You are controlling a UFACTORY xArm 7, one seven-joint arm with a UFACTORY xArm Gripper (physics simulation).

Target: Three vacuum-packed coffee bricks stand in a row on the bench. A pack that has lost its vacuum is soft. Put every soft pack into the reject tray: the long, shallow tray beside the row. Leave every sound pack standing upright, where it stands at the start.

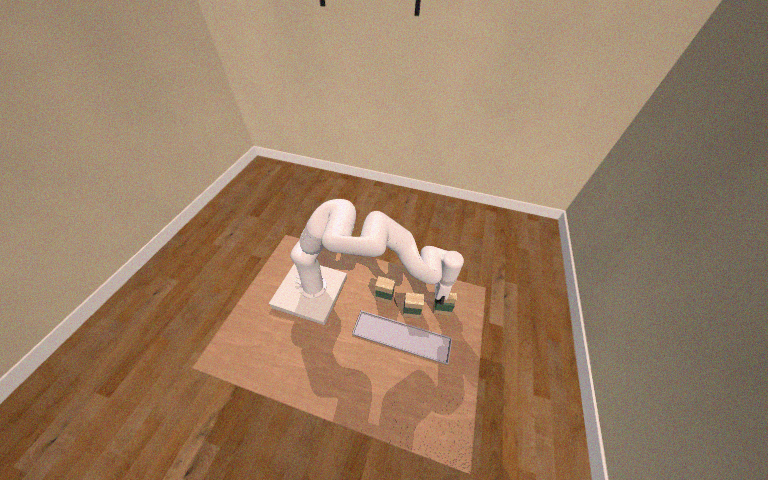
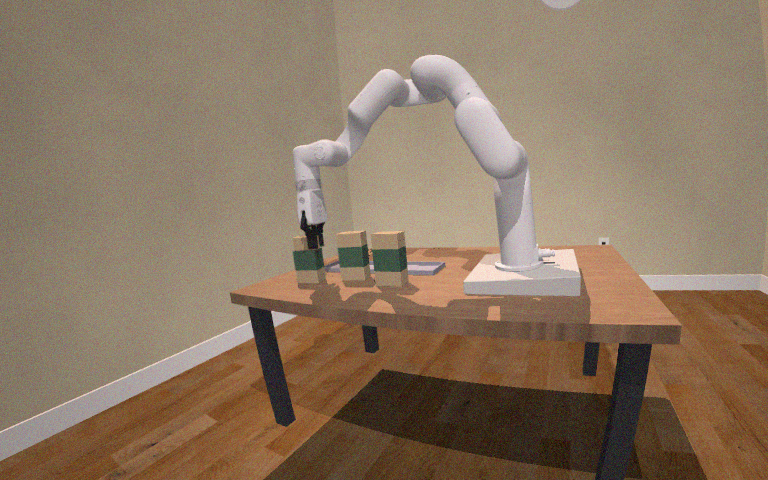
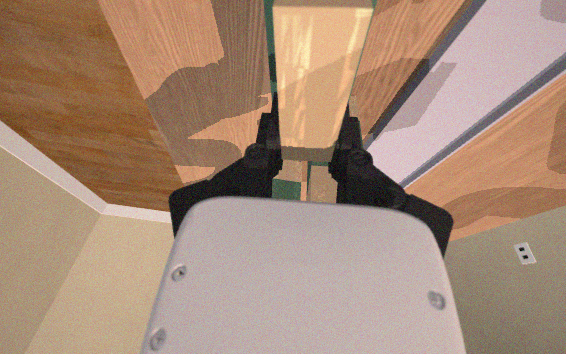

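Seen in the pictures: gripper, fingertip midpoint: (image 1: 438, 298) (image 2: 316, 247) (image 3: 308, 111); arm's base at its link origin: (image 1: 313, 286) (image 2: 519, 264).
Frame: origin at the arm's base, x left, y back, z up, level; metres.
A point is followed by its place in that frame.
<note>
My gripper (image 1: 440, 300) {x 0.066, y -0.573, z 0.065 m} (image 2: 313, 244) {x 0.066, y -0.573, z 0.065 m} (image 3: 308, 111) {x 0.066, y -0.573, z 0.065 m} is shut on the end coffee brick (image 1: 444, 306) {x 0.044, y -0.606, z 0.049 m} (image 2: 309, 266) {x 0.092, y -0.587, z 0.013 m} (image 3: 320, 60) {x 0.074, y -0.628, z 0.101 m}, the one farthest from the arm's base. Its black fingers touch both long sides near the top. This pack stands upright on the bench; its tan top looks narrower towards the fingers, but I cannot tell how far its sides give. The middle coffee brick (image 1: 413, 304) {x -0.007, y -0.474, z 0.096 m} (image 2: 353, 257) {x 0.040, y -0.461, z 0.030 m} (image 3: 323, 185) {x 0.037, y -0.510, z 0.081 m} and the coffee brick nearest the base (image 1: 385, 288) {x 0.032, y -0.342, z 0.098 m} (image 2: 389, 259) {x 0.081, y -0.324, z 0.034 m} (image 3: 287, 189) {x 0.053, y -0.373, z 0.017 m} stand upright, apart. The reject tray (image 1: 396, 336) {x -0.109, y -0.434, z -0.037 m} (image 2: 425, 267) {x -0.119, y -0.302, z -0.037 m} (image 3: 442, 117) {x -0.110, y -0.508, z -0.037 m} holds no pack.
The arm's white base plate (image 1: 283, 300) {x -0.107, y 0.096, z 0.008 m} (image 2: 521, 284) {x 0.123, y 0.013, z -0.015 m} sits on the wooden bench (image 1: 254, 350) {x -0.328, y 0.124, z -0.039 m} (image 2: 441, 308) {x 0.219, y -0.145, z -0.040 m}. The tray lies along one side of the row, close to the middle pack. The bench edge runs beyond the held pack.
</note>
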